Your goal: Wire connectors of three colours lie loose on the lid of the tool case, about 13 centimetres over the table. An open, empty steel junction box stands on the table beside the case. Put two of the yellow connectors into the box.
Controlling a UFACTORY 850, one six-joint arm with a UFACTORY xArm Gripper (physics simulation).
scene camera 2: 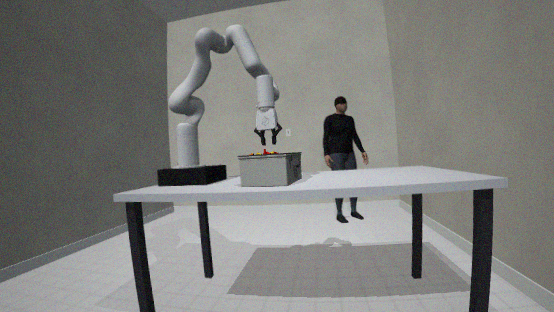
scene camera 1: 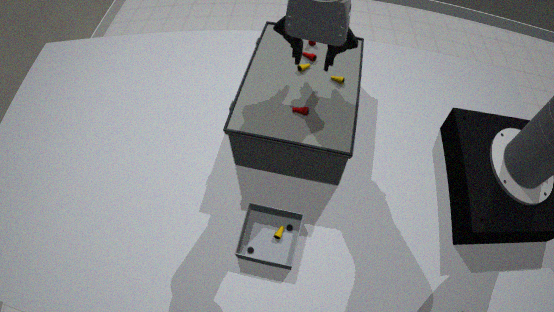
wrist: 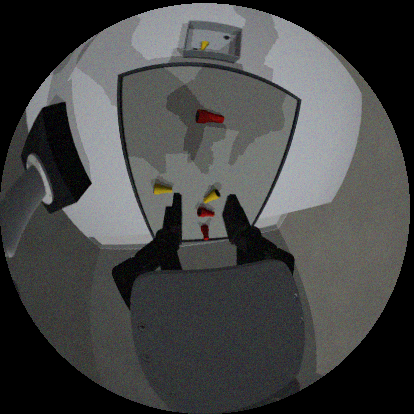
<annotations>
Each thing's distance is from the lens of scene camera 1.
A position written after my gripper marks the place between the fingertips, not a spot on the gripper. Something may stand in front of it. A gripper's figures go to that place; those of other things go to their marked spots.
my gripper (scene camera 1: 312, 62): 64 cm
tool case (scene camera 1: 264, 134): 60 cm
steel junction box (scene camera 1: 256, 243): 66 cm
</annotations>
